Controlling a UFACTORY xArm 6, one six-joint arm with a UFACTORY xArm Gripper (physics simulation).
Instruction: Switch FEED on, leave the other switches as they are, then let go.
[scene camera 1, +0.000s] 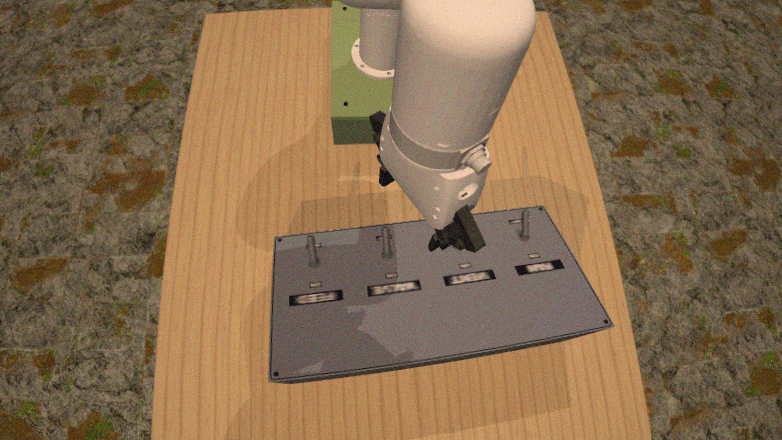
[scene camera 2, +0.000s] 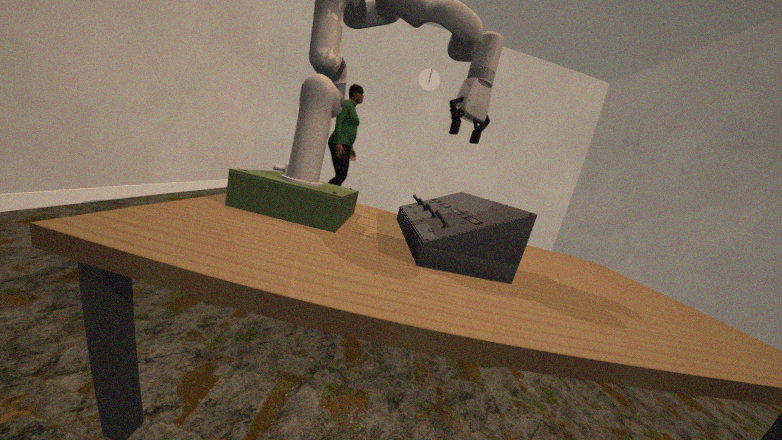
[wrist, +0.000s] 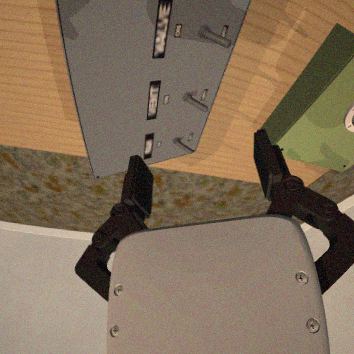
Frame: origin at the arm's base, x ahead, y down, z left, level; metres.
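Seen in the pictures: gripper, fingertip midpoint: (scene camera 1: 415, 209) (scene camera 2: 463, 138) (wrist: 197, 154); arm's base at its link origin: (scene camera 1: 382, 56) (scene camera 2: 302, 182).
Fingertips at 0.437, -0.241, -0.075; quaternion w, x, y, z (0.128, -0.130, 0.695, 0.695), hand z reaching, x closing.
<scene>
Pixels of each thing's top centre, then the offset from my fingertips to it, as dx, dy, dz. Level surfaces: height alone.
- FEED switch at its top centre: (scene camera 1: 310, 245) (scene camera 2: 443, 211) -0.057, +0.209, -0.132
- VALVE lever at its top centre: (scene camera 1: 386, 236) (wrist: 218, 42) -0.046, +0.209, -0.012
- FAN lever at its top centre: (scene camera 1: 528, 219) (wrist: 183, 152) -0.022, +0.209, +0.227
- VENT lever at its top centre: (wrist: 197, 109) -0.034, +0.209, +0.107
- wooden table at its surface level: dy +0.340
The grey switch panel (scene camera 1: 464, 322) (scene camera 2: 470, 257) (wrist: 105, 100) sits on the table. The FEED switch (scene camera 1: 312, 251) (scene camera 2: 440, 218) is the leftmost lever in scene camera 1 and the nearest in scene camera 2; its tip leans away from its ON tag, toward the robot base. It does not show in the wrist view. The VALVE lever (scene camera 1: 386, 243) (wrist: 217, 37) and FAN lever (scene camera 1: 524, 224) (wrist: 184, 145) lean the same way. The VENT lever (wrist: 196, 102) does too; my gripper hides it in scene camera 1. My gripper (scene camera 1: 429, 210) (scene camera 2: 465, 136) (wrist: 197, 154) is open and empty, high above the panel.
The green base block (scene camera 1: 358, 128) (scene camera 2: 284, 202) (wrist: 320, 125) carries the arm, behind the panel's lever side. The wooden table (scene camera 1: 218, 191) (scene camera 2: 328, 273) (wrist: 30, 90) bears both. A person in green (scene camera 2: 345, 125) stands beyond the table.
</scene>
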